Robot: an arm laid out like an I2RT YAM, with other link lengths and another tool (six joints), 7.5 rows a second.
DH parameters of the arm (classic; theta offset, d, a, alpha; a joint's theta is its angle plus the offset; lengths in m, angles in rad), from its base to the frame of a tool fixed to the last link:
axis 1: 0 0.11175 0.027 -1.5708
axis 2: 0 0 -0.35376 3.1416
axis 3: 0.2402 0 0.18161 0
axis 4: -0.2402 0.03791 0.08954 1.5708
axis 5: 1.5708 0.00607 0 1.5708
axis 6: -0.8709 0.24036 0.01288 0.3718
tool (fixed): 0 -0.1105 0 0
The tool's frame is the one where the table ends.
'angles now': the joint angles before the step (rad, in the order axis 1, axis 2, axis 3, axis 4, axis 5, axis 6). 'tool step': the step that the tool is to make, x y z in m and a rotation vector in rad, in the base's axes. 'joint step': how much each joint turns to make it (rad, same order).
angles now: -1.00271, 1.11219, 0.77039, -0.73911, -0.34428, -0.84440
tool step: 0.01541, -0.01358, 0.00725, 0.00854, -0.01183, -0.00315
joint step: 0.03971, 0.05378, 0.04615, 0.02290, 0.00764, 0.04734
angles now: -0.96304, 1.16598, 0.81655, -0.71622, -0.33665, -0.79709
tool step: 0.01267, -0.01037, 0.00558, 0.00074, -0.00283, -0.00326
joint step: 0.03658, 0.04044, 0.03817, 0.01561, 0.01713, 0.03810
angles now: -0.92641, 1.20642, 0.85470, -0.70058, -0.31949, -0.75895
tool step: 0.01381, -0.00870, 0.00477, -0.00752, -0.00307, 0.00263
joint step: 0.04348, 0.03432, 0.03012, 0.02289, 0.02251, 0.03586
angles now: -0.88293, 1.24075, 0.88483, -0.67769, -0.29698, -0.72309
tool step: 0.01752, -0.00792, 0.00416, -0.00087, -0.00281, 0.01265
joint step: 0.04843, 0.04311, 0.03662, 0.01831, 0.01716, 0.03279
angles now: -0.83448, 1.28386, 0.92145, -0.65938, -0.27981, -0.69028
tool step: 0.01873, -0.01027, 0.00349, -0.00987, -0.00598, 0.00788
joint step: 0.03928, 0.04807, 0.03319, 0.03319, 0.01868, 0.02631
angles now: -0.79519, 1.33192, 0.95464, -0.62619, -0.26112, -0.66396
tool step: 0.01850, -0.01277, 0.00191, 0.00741, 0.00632, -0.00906
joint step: 0.02630, 0.06562, 0.05495, 0.00876, 0.01830, 0.03126
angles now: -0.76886, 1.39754, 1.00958, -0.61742, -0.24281, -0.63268
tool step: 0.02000, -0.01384, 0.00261, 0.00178, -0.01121, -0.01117
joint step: 0.01831, 0.06218, 0.05303, 0.02327, 0.00839, 0.03052
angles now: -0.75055, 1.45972, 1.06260, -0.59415, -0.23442, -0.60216
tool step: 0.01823, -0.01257, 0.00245, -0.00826, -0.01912, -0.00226
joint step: 0.01144, 0.05035, 0.04046, 0.03317, 0.00192, 0.01564
